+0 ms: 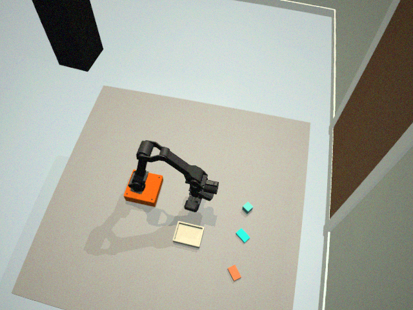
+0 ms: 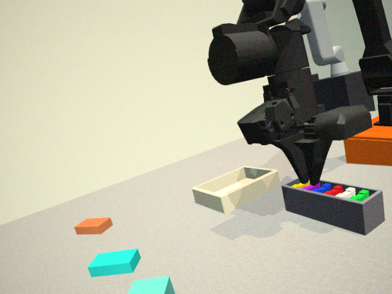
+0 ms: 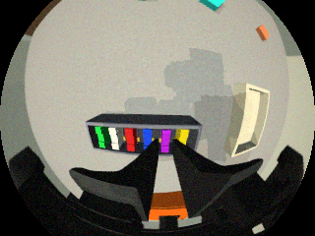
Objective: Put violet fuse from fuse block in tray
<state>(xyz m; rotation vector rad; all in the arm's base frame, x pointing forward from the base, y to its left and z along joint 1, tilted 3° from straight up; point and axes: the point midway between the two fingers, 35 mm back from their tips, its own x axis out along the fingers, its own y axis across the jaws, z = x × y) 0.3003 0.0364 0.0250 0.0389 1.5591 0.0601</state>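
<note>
Right now the violet fuse is 20 mm below my gripper tip. The rest, counted from my gripper tip: cream tray 180 mm to the right, 40 mm below, 20 mm ahead.
</note>
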